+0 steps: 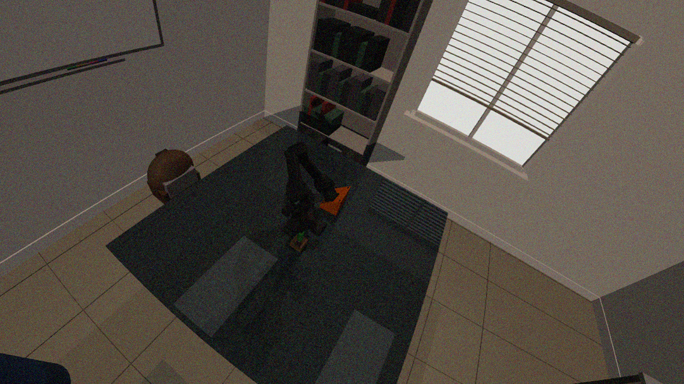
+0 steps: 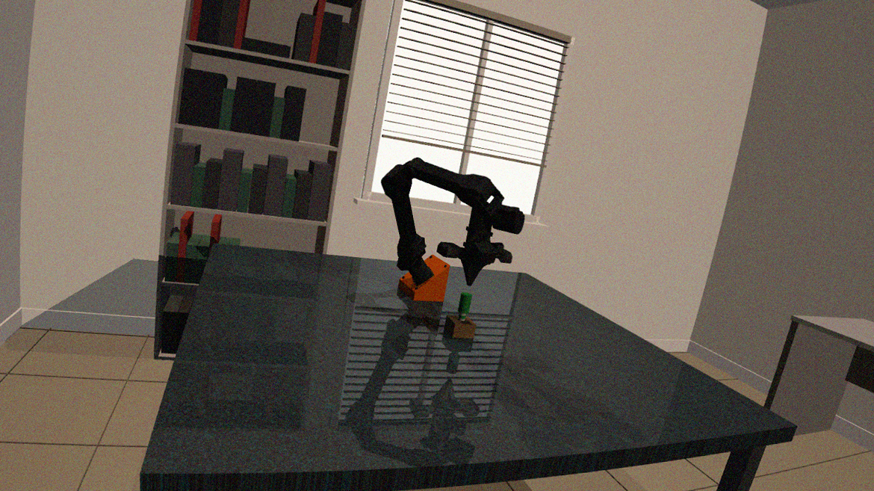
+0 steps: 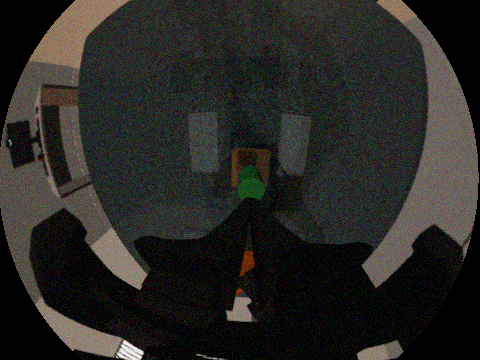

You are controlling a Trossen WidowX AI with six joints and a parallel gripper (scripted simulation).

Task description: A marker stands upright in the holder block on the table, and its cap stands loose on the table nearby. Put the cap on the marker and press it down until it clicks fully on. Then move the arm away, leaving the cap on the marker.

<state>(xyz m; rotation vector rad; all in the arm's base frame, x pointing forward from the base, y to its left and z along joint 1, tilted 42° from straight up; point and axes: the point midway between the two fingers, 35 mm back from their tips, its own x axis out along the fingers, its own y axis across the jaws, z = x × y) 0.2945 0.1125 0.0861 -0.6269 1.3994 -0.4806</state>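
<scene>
Now: the green cap 5 cm below my gripper tip. Round my gripper tip: tan holder block: 11 cm below.
</scene>
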